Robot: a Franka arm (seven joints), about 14 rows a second.
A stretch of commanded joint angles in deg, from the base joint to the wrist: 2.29, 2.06, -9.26, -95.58, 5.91, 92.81, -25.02; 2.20, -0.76, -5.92, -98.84, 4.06, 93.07, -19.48; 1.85, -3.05, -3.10, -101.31, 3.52, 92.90, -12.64; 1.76, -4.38, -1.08, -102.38, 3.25, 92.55, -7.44; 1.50, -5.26, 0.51, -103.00, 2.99, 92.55, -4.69; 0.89, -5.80, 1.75, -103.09, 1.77, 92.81, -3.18; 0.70, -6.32, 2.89, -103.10, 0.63, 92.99, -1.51; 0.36, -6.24, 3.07, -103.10, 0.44, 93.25, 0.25; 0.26, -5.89, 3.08, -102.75, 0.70, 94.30, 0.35; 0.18, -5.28, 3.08, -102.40, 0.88, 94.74, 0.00; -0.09, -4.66, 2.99, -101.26, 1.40, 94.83, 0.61
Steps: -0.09, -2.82, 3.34, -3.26, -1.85, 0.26, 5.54; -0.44, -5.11, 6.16, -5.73, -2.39, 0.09, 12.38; -0.53, -6.44, 8.18, -6.80, -2.66, -0.26, 17.58; -0.79, -7.32, 9.77, -7.42, -2.92, -0.26, 20.33; -1.40, -7.86, 11.01, -7.51, -4.14, 0.00, 21.84; -1.59, -8.38, 12.15, -7.52, -5.28, 0.18, 23.51; -1.93, -8.30, 12.33, -7.52, -5.47, 0.44, 25.27; -2.03, -7.95, 12.34, -7.17, -5.21, 1.49, 25.37; -2.11, -7.34, 12.34, -6.82, -5.03, 1.93, 25.02; -2.38, -6.72, 12.25, -5.68, -4.51, 2.02, 25.63
